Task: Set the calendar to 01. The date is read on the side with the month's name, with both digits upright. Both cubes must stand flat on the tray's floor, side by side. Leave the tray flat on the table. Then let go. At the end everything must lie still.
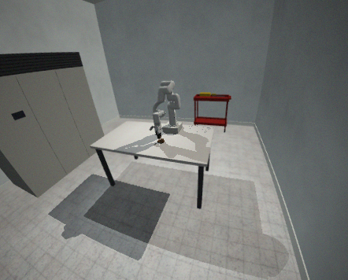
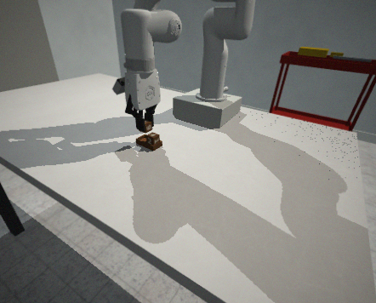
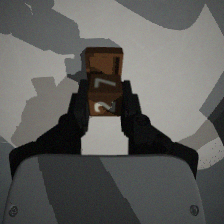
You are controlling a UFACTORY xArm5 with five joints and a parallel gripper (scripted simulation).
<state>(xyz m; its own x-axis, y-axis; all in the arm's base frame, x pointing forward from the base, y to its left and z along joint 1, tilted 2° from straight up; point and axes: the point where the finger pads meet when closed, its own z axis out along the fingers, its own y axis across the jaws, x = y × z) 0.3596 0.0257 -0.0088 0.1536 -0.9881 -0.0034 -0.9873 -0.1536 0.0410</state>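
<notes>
Now: hand 10 mm to the right of the calendar tray and 70 mm above it.
</notes>
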